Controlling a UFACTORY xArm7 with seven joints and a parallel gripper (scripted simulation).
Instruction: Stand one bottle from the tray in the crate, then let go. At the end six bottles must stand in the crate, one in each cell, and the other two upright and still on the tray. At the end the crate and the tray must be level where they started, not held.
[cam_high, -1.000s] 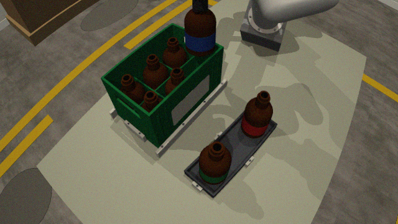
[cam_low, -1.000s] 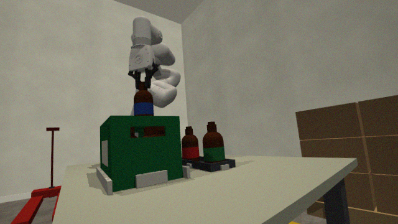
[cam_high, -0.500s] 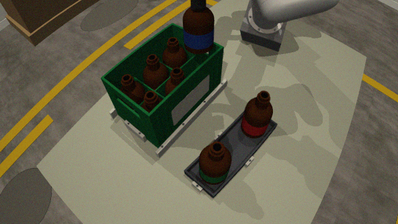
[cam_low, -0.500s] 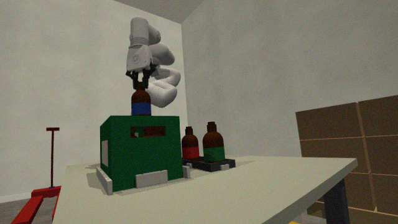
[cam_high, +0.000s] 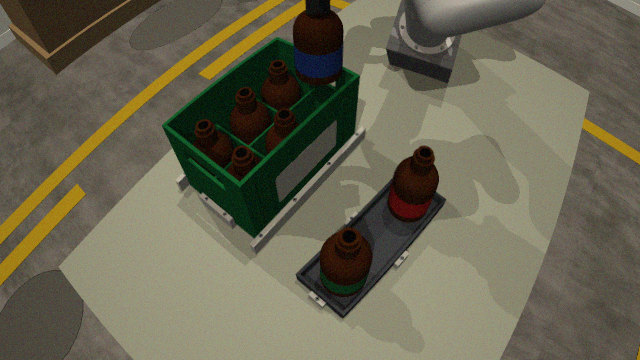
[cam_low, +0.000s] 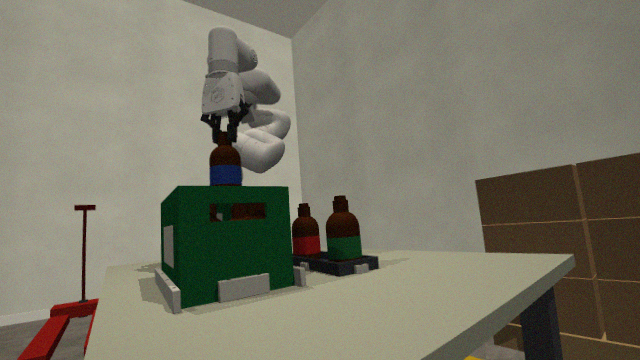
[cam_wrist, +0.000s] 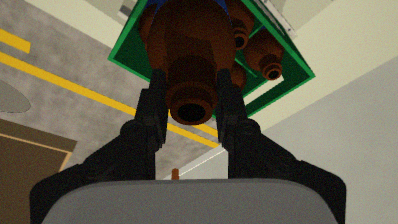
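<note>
Right now the green crate is 9 cm ahead of my hand, 5 cm to the right of it and 25 cm below it. The rest, counted from my hand: dark tray (10 cm ahead, 20 cm to the left, 32 cm below).
</note>
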